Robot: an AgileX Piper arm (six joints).
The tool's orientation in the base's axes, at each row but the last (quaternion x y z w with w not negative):
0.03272, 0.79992, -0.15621, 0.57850
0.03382, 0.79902, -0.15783, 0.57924
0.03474, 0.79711, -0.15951, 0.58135
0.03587, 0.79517, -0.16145, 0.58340
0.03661, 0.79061, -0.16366, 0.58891
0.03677, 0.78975, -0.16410, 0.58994
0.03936, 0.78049, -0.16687, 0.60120
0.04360, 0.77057, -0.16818, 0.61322
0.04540, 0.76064, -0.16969, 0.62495
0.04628, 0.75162, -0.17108, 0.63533
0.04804, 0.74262, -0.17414, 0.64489
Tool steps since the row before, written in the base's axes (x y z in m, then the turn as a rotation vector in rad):
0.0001, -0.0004, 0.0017, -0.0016, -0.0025, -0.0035
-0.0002, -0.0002, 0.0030, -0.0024, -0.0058, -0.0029
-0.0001, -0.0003, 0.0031, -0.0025, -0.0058, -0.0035
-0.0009, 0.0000, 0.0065, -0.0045, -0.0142, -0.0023
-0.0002, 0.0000, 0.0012, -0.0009, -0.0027, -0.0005
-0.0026, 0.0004, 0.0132, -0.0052, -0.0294, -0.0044
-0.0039, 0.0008, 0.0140, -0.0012, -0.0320, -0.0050
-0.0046, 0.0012, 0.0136, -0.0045, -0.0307, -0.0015
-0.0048, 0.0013, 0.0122, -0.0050, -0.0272, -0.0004
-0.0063, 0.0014, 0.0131, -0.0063, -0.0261, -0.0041
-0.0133, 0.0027, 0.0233, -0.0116, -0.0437, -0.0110
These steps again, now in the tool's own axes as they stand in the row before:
-0.0016, -0.0007, -0.0003, 0.0041, -0.0020, 0.0002
-0.0027, -0.0009, -0.0010, 0.0042, -0.0054, 0.0003
-0.0028, -0.0010, -0.0009, 0.0048, -0.0053, 0.0004
-0.0058, -0.0016, -0.0026, 0.0055, -0.0140, 0.0007
-0.0011, -0.0003, -0.0005, 0.0011, -0.0027, 0.0001
-0.0117, -0.0031, -0.0058, 0.0097, -0.0281, 0.0052
-0.0124, -0.0033, -0.0070, 0.0095, -0.0294, 0.0098
-0.0121, -0.0029, -0.0073, 0.0068, -0.0298, 0.0057
-0.0109, -0.0026, -0.0069, 0.0054, -0.0268, 0.0040
-0.0117, -0.0031, -0.0081, 0.0090, -0.0255, 0.0029
-0.0209, -0.0060, -0.0159, 0.0193, -0.0421, 0.0043

